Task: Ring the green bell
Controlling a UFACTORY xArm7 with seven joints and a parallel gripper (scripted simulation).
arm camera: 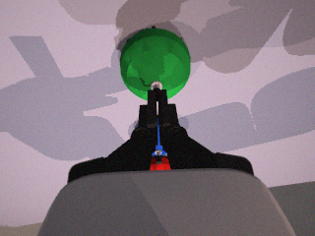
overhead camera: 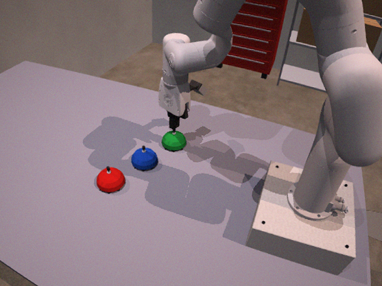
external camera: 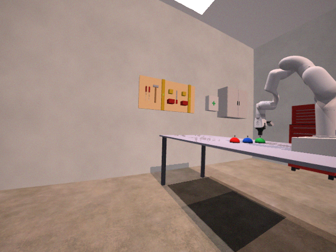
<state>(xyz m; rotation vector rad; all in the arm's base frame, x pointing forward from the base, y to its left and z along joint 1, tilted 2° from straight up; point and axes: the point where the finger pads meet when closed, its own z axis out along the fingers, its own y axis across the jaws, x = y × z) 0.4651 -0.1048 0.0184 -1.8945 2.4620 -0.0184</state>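
Now: hand 50 mm above the green bell. Round my hand: red bell: 250 mm to the left, 70 mm ahead, 50 mm below; blue bell: 130 mm to the left, 50 mm below, 30 mm ahead.
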